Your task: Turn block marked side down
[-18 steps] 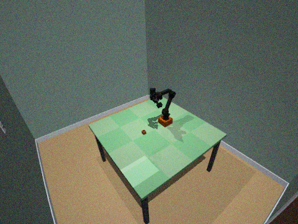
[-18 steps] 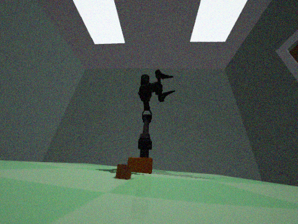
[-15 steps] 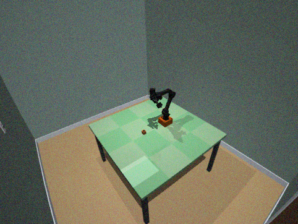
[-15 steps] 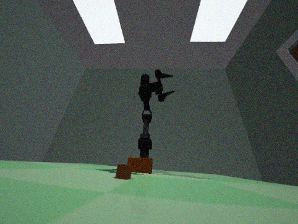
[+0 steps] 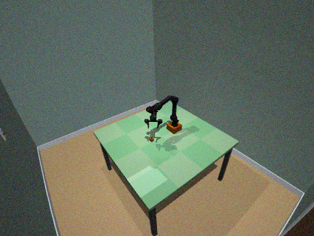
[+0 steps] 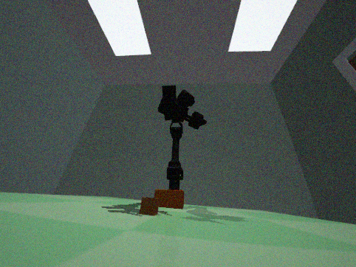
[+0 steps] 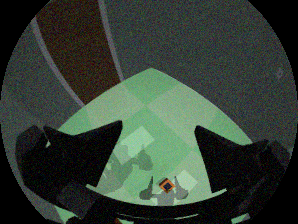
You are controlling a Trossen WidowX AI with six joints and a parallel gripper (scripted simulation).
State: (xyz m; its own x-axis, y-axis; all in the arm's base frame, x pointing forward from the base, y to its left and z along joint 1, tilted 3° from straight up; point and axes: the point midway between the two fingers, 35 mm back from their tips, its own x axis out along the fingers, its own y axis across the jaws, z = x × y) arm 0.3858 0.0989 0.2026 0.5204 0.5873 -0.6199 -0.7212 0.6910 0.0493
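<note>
Now: gripper tip 250 mm above the block, 120 mm to the left of it and 50 mm past it.
</note>
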